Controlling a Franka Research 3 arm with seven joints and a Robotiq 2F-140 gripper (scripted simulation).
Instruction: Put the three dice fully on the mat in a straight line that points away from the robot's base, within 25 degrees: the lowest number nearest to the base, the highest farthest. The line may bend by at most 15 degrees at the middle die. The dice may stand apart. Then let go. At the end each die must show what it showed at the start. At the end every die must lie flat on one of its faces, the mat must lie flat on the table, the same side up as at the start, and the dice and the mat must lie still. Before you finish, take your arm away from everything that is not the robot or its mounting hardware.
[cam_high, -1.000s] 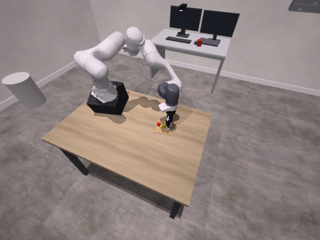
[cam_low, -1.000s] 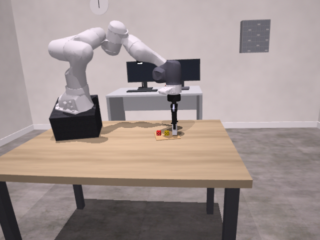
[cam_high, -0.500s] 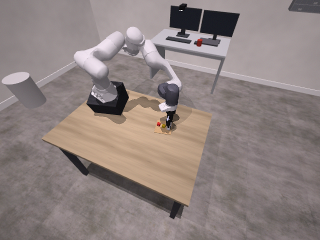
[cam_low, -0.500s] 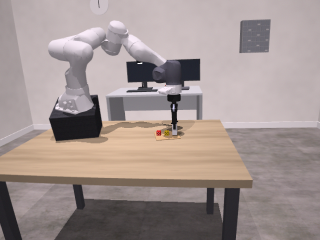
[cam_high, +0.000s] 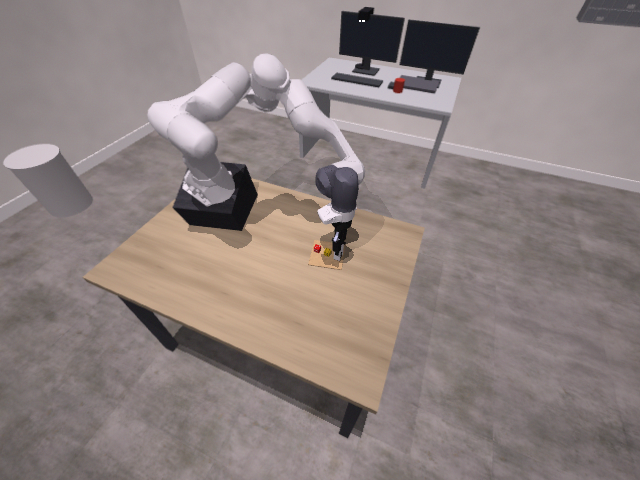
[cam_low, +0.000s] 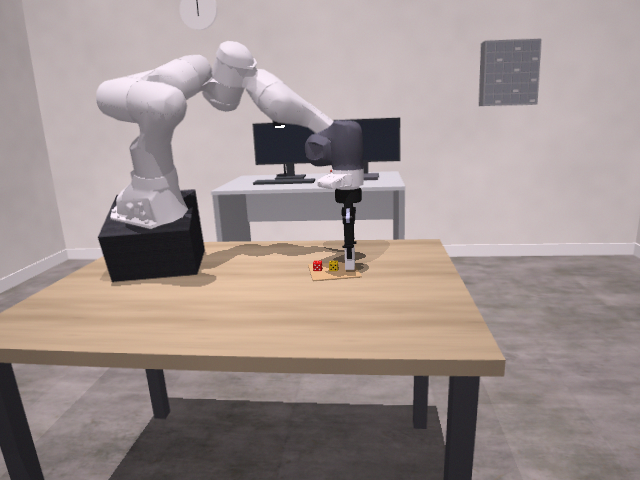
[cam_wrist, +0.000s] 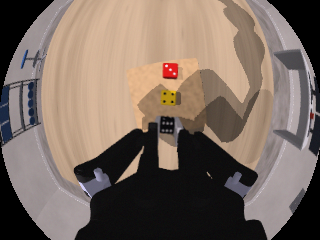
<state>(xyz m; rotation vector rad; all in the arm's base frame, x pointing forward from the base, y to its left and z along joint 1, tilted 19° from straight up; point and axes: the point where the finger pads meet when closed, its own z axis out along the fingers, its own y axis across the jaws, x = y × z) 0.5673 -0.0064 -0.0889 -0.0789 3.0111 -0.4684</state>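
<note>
The black die lies 2 cm below my hand. From my hand the other things lie so: yellow die: 5 cm behind, 3 cm below; then red die: 10 cm behind, 3 cm below; then tan mat: 5 cm behind, 4 cm below.
</note>
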